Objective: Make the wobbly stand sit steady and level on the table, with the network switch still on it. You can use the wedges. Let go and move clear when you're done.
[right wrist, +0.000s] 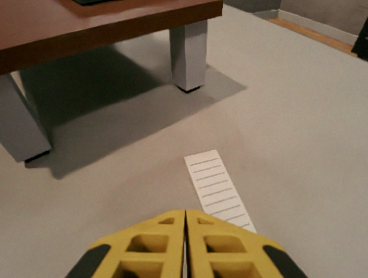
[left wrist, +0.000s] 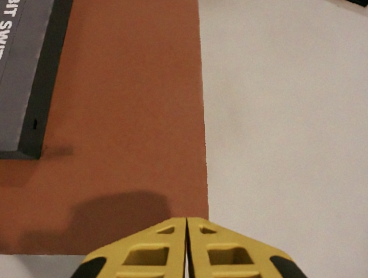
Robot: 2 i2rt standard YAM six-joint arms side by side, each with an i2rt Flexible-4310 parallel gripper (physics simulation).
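Places are measured from the left arm's base along level axes (x ahead, y left, z up), in metres.
Pixels of known places: left gripper, fingertip midpoint: point(left wrist: 186, 227); right gripper, fingertip midpoint: point(right wrist: 185, 219).
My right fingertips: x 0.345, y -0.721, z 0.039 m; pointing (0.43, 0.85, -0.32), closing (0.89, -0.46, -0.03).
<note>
For each thing: its top centre in the pictures, then the offset to it from my right fingertips. Level surfaces: height alone.
- far leg, top centre: point(right wrist: 187, 15) 0.099 m ahead, 0.183 m left, 0.024 m up
- white wedge, top centre: point(right wrist: 221, 197) 0.041 m ahead, 0.024 m left, 0.050 m down
- pale table, surface height: 0.062 m down
The stand's reddish-brown top point(left wrist: 135, 100) point(right wrist: 125, 20) is seen from above in the left wrist view and from the side in the right wrist view. Two grey legs with black feet show there, a near leg point(right wrist: 20, 122) and a far leg point(right wrist: 189, 55). The dark network switch point(left wrist: 20, 85) point(right wrist: 92, 1) lies on the top. A white wedge point(right wrist: 215, 187) with dark cross lines lies on the table in front of the legs, apart from them. My left gripper point(left wrist: 186, 227) is shut and empty above a corner of the top. My right gripper point(right wrist: 185, 219) is shut and empty near the wedge.
The pale table point(left wrist: 285, 125) point(right wrist: 295, 125) surrounds the stand. The stand's shadow falls under and beside its legs. A dark object point(right wrist: 362, 42) shows at the right edge of the right wrist view, and another point(left wrist: 357, 2) at the top right corner of the left wrist view.
</note>
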